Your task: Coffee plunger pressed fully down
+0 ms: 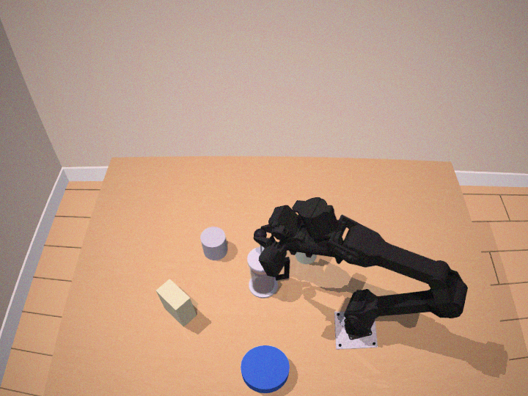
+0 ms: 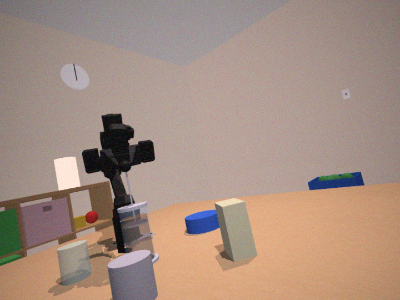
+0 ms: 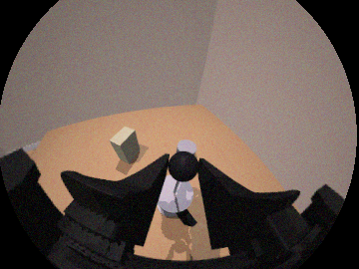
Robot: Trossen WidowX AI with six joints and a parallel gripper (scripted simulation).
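Now: gripper tip 2 cm past the coffee press, 1 cm to the right of it and 12 cm above it. The rest, counted from my gripper tip: blue disc (3 cm ahead, 26 cm to the left, 22 cm below); pale green cylinder (15 cm behind, 7 cm to the right, 20 cm below); lilac-grey cylinder (11 cm ahead, 13 cm to the right, 21 cm below).
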